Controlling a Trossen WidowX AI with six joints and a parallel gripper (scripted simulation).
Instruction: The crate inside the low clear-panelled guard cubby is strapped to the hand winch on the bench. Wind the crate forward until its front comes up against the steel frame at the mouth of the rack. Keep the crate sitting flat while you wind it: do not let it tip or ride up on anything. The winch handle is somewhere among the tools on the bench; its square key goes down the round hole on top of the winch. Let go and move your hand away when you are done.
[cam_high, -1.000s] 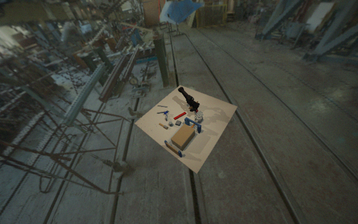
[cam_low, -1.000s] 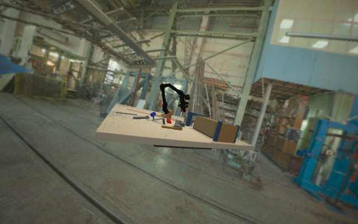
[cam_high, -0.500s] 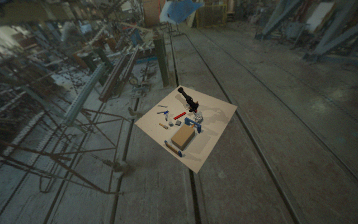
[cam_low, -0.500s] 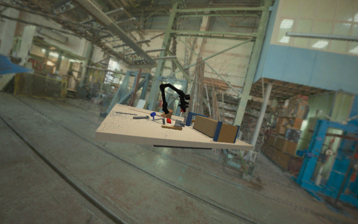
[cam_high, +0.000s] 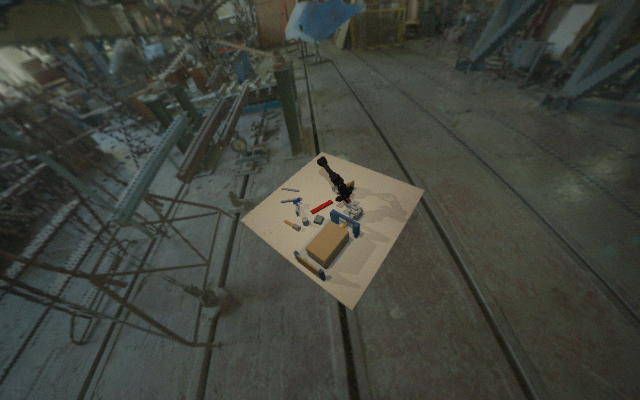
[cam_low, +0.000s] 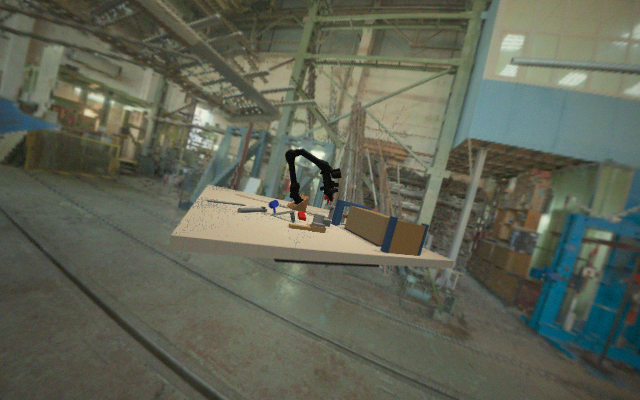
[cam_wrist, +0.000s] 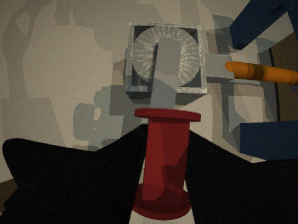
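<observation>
Right now the blue steel frame is 17 cm ahead of my gripper tip, 8 cm to the left of it and 3 cm below it. From my gripper tip the other things lie so: red knob 2 cm to the right; winch handle 2 cm to the left, 3 cm below; grey winch 8 cm to the left, 10 cm below.
</observation>
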